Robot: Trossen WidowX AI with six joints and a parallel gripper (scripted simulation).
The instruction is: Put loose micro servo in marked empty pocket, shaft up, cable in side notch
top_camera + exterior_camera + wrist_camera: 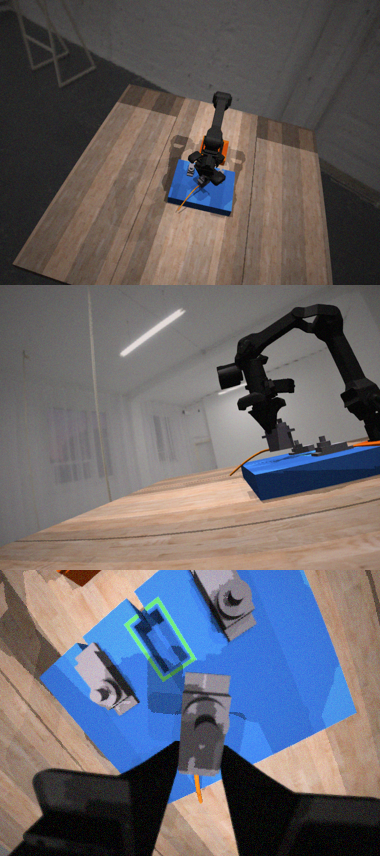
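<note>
The blue deck is 10 cm below my gripper tip, 1 cm to the left of it and 1 cm ahead of it.
</note>
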